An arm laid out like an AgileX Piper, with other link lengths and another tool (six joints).
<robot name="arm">
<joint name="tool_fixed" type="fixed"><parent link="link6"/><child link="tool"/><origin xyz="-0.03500 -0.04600 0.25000" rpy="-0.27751 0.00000 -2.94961"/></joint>
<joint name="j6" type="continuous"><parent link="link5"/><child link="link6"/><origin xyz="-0.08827 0.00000 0.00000" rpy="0.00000 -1.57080 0.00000"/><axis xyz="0 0 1"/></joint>
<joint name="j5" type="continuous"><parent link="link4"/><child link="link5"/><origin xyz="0.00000 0.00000 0.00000" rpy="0.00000 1.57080 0.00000"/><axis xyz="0 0 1"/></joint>
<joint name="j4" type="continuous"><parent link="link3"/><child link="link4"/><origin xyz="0.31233 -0.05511 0.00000" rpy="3.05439 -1.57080 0.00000"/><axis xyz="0 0 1"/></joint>
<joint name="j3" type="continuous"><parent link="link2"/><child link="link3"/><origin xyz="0.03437 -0.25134 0.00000" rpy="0.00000 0.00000 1.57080"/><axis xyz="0 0 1"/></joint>
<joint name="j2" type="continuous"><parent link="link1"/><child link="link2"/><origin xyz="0.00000 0.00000 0.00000" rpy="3.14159 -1.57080 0.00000"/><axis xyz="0 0 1"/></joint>
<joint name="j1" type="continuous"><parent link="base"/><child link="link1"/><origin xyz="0.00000 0.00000 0.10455" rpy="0.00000 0.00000 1.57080"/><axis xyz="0 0 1"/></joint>
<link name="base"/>
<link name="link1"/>
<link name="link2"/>
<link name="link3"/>
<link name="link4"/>
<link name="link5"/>
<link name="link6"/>
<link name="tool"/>
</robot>
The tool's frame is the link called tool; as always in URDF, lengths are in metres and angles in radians. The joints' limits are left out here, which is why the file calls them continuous.
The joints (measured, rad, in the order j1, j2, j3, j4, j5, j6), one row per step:
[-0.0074, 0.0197, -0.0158, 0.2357, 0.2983, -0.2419]
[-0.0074, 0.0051, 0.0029, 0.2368, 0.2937, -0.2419]
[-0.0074, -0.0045, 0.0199, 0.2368, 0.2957, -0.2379]
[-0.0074, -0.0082, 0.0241, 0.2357, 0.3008, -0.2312]
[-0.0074, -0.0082, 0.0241, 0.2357, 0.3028, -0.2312]
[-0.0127, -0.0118, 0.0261, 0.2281, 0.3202, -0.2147]
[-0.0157, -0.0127, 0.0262, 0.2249, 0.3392, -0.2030]
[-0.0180, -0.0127, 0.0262, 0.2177, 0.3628, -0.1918]
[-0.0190, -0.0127, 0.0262, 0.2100, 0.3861, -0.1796]
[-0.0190, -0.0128, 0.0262, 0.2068, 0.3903, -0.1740]
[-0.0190, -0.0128, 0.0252, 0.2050, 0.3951, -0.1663]
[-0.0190, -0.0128, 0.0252, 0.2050, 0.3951, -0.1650]
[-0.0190, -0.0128, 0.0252, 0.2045, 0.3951, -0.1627]
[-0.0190, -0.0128, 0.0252, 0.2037, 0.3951, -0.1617]
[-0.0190, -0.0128, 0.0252, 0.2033, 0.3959, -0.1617]
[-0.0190, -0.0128, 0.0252, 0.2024, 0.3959, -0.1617]
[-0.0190, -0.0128, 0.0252, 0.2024, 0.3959, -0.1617]
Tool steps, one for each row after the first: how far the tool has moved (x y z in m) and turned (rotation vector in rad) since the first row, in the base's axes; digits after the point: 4 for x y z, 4 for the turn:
[-0.0003, -0.0002, -0.0048, 0.0012, -0.0004, -0.0010]
[-0.0014, 0.0002, -0.0127, 0.0051, 0.0092, -0.0014]
[-0.0022, 0.0007, -0.0158, 0.0105, 0.0151, -0.0017]
[-0.0024, 0.0008, -0.0164, 0.0105, 0.0170, -0.0012]
[-0.0047, -0.0003, -0.0222, 0.0188, 0.0334, -0.0069]
[-0.0072, 0.0000, -0.0281, 0.0269, 0.0519, -0.0088]
[-0.0104, 0.0001, -0.0357, 0.0304, 0.0757, -0.0096]
[-0.0138, 0.0006, -0.0431, 0.0343, 0.0994, -0.0100]
[-0.0144, 0.0006, -0.0445, 0.0365, 0.1038, -0.0110]
[-0.0151, 0.0010, -0.0456, 0.0421, 0.1080, -0.0123]
[-0.0151, 0.0010, -0.0456, 0.0433, 0.1080, -0.0126]
[-0.0152, 0.0010, -0.0457, 0.0450, 0.1082, -0.0133]
[-0.0152, 0.0009, -0.0457, 0.0452, 0.1083, -0.0137]
[-0.0153, 0.0009, -0.0459, 0.0448, 0.1091, -0.0136]
[-0.0153, 0.0008, -0.0459, 0.0439, 0.1091, -0.0137]
[-0.0153, 0.0008, -0.0459, 0.0439, 0.1091, -0.0137]

